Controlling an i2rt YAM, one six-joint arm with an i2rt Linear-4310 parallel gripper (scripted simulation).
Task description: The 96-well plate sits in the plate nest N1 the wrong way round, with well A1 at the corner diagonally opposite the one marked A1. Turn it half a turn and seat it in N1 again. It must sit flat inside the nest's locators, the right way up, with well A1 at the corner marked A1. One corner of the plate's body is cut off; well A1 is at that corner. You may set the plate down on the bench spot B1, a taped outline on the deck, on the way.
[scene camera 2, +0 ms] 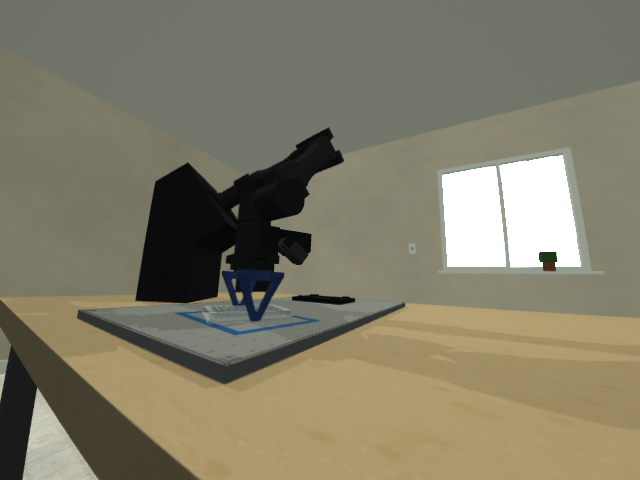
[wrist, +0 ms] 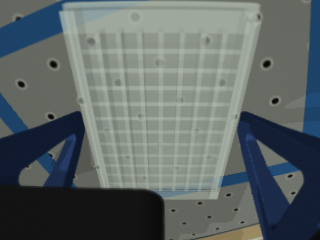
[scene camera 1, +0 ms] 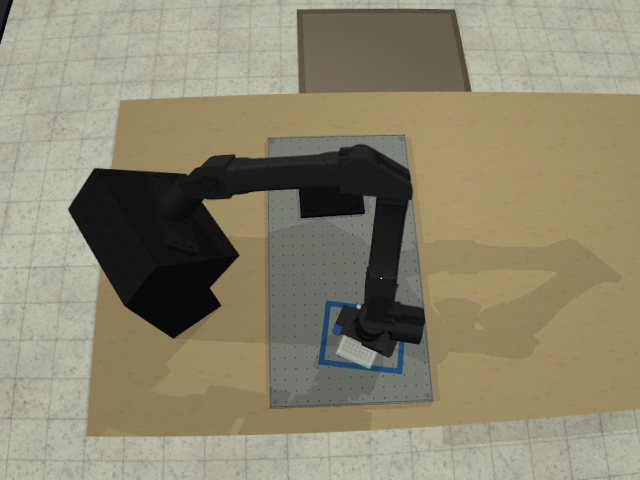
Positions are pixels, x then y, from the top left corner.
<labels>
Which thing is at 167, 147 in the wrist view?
A clear 96-well plate.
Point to a black plate nest N1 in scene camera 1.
At 325, 202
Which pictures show the clear 96-well plate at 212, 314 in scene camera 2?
Scene camera 2, the wrist view and scene camera 1: all of them.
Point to a clear 96-well plate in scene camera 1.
369, 354
</labels>
